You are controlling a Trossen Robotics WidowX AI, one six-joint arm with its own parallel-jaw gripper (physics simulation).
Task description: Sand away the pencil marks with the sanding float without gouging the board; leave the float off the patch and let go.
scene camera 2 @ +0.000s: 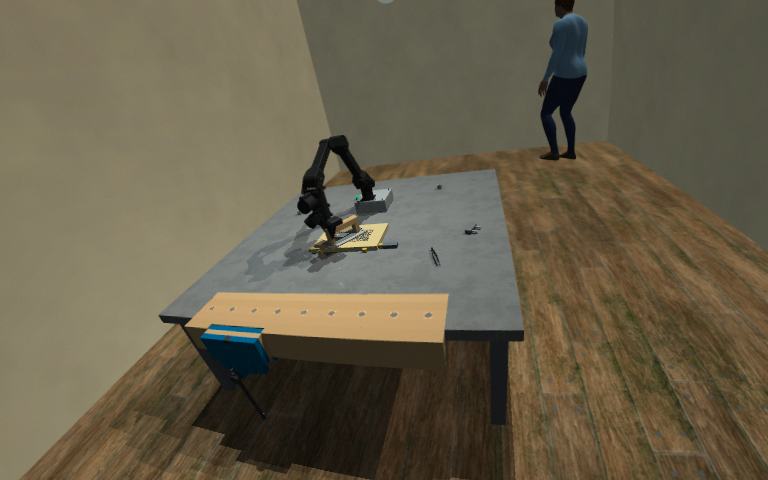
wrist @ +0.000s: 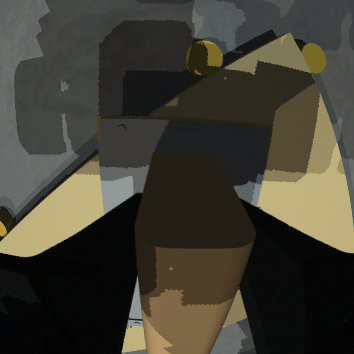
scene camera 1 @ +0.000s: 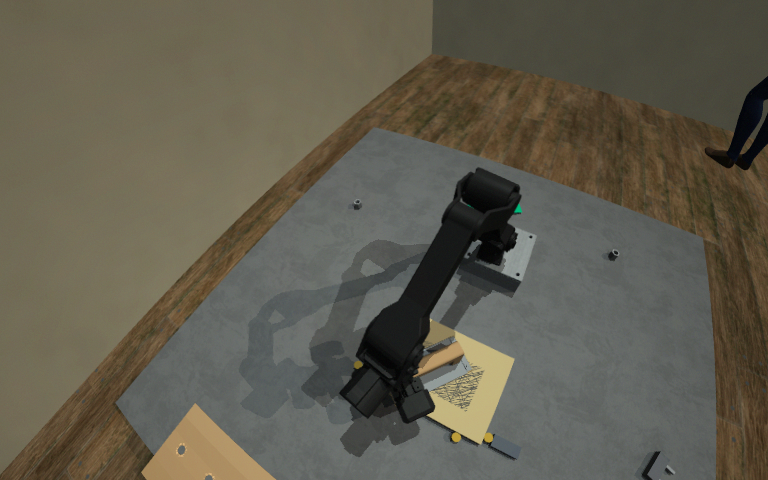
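The tan board lies flat on the grey table. Dark pencil marks cover a patch on it. The sanding float has a grey base plate and a wooden handle. It sits on the board at the near edge of the marks. My gripper is shut on the float's handle. In the wrist view the marks are hidden.
Gold pegs and a grey stop block hold the board's edges. The arm's base stands behind it. A wooden bench front with a blue vise lines the table edge. A person stands far back.
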